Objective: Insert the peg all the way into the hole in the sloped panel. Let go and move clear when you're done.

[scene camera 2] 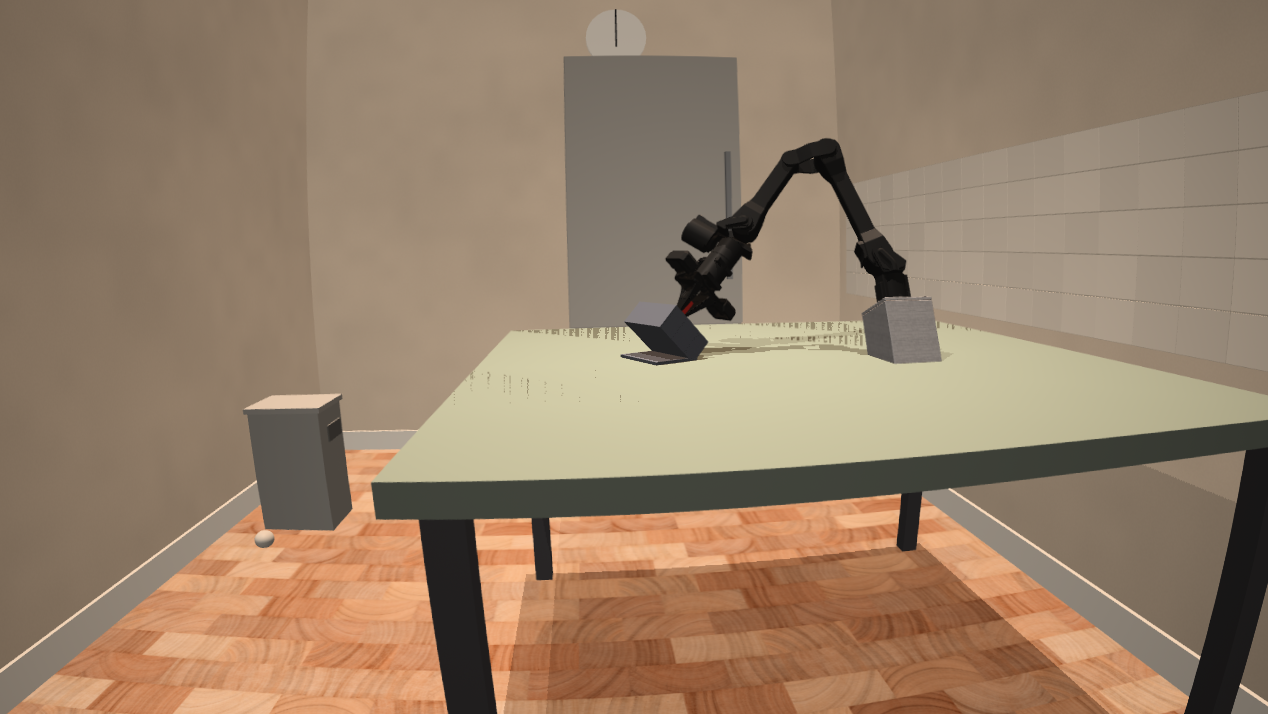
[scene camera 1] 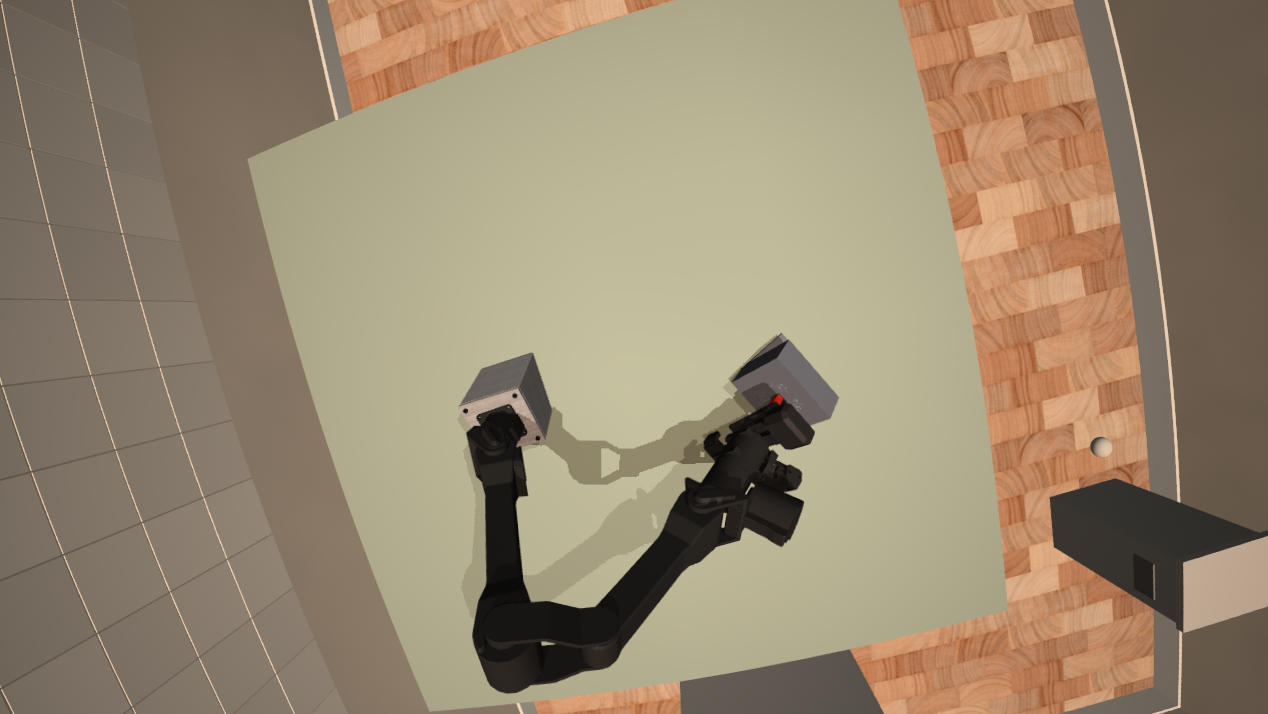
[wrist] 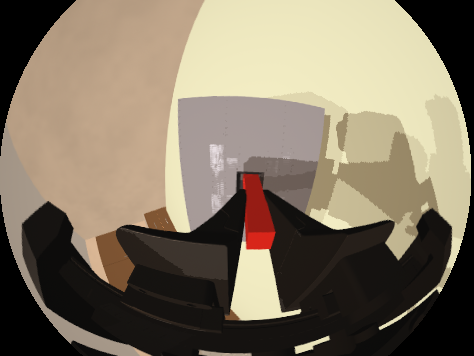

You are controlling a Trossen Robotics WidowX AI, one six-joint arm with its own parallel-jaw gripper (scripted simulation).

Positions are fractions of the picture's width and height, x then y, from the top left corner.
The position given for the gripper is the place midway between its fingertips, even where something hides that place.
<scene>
In view: the gripper (scene camera 2: 0.54,0.44) and a red peg (wrist: 0.55,0.64).
The gripper is seen too in the wrist view (wrist: 0.53,0.55).
</scene>
